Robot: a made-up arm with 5 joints. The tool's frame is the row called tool.
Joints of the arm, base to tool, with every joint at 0 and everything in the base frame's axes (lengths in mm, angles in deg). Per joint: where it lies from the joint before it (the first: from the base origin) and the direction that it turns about. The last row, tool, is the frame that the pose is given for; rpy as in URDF.
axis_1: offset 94.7 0 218.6 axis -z
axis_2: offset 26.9 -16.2 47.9 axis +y
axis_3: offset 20.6 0 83 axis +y
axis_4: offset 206 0 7.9 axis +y
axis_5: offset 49.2 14.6 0 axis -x
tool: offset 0 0 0 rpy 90 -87.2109 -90
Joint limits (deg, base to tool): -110..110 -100..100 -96.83..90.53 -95..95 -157.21..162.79
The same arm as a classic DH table. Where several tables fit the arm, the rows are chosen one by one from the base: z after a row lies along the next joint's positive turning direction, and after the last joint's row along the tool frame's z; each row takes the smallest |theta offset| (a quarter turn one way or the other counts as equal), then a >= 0, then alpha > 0; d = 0 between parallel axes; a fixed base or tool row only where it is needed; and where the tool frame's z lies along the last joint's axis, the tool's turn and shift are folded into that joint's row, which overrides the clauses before.
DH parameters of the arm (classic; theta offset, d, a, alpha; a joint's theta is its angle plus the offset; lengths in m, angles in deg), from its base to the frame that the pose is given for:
base (fixed): 0.00 0.0000 0.0947 180.00
axis_1: 0.00 -0.2665 0.0269 90.00
axis_2: -76.06 0.0000 0.0855 0.00
axis_3: 73.87 0.0000 0.2062 0.00
axis_4: -87.80 -0.0016 0.0000 90.00
axis_5: -2.79 -0.0492 0.0000 0.00
Joint limits (deg, base to tool): -110.00..110.00 -100.00..100.00 -96.83..90.53 -95.00..95.00 -157.21..162.79

